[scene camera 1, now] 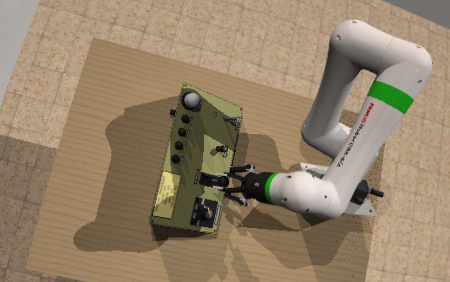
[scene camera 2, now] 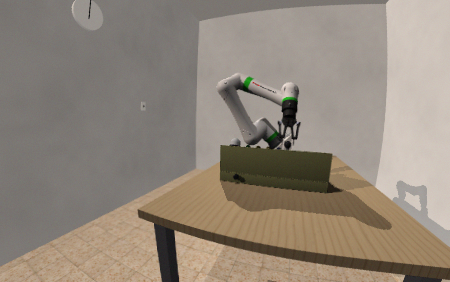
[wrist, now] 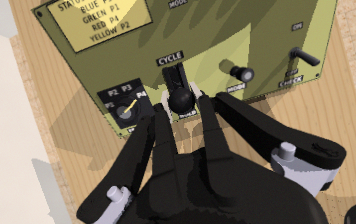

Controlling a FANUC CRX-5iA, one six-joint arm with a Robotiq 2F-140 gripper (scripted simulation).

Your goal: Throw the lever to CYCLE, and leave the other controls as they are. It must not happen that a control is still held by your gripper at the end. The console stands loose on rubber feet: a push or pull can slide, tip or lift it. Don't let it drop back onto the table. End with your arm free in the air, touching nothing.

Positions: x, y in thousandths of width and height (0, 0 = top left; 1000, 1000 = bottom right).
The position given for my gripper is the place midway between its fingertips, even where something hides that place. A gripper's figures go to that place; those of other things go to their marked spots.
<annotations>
My gripper (scene camera 1: 483, 644): 1.17 m from the lens. An olive console (scene camera 1: 428, 562) is 1.16 m from the lens.
</annotations>
